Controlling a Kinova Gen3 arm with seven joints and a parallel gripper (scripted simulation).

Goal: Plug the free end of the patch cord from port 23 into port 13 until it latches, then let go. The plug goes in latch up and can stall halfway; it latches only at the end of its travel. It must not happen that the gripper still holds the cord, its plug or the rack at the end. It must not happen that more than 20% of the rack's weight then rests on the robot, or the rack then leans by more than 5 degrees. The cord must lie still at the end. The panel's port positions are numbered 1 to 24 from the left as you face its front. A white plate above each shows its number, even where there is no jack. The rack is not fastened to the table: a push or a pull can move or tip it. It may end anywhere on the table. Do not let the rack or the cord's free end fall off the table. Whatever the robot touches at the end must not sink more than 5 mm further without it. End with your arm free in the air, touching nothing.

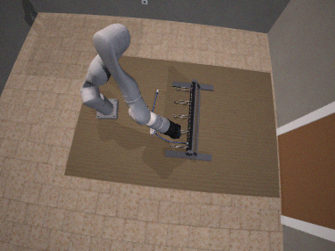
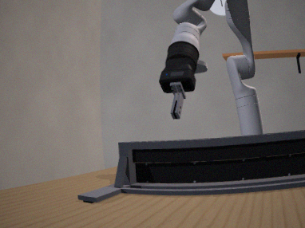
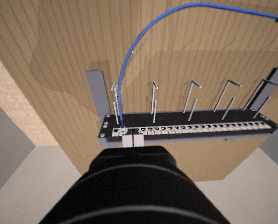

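The free-end plug lies 150 mm behind my hand, 340 mm to the left of it and 160 mm below it.
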